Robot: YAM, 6 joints.
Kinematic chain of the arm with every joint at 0, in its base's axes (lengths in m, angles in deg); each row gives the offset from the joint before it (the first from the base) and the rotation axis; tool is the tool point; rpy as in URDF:
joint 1: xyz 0 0 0.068 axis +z
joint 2: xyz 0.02 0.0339 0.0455 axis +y
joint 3: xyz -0.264 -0.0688 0 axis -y
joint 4: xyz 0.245 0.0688 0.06 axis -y
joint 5: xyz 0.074 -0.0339 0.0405 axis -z
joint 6: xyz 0.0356 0 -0.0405 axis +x
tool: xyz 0 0 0 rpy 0 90 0
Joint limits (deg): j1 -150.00..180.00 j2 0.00..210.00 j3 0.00..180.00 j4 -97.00..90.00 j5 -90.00..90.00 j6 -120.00..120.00
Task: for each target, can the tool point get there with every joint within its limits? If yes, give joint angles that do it. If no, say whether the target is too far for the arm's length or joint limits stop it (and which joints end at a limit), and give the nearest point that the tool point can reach.
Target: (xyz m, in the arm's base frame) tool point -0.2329 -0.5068 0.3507
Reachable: yes | joints -116.53 136.22 124.74 36.62 -30.32 7.64
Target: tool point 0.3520 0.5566 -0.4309
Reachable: no: too far | nearest point 0.2692 0.4257 -0.2751 | short by 0.220 m
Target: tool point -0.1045 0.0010 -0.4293
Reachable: no: joint limits stop it (at a limit: joint 2) | nearest point -0.1288 0.0012 -0.3599 | short by 0.074 m
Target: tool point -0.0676 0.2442 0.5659
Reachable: yes | joints 109.18 78.45 89.11 47.29 27.48 56.13
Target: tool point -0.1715 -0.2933 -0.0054
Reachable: yes | joints -117.62 140.20 76.63 -52.32 26.70 41.68
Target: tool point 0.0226 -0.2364 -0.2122
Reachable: yes | joints -91.87 183.22 84.67 -41.39 -58.28 0.27
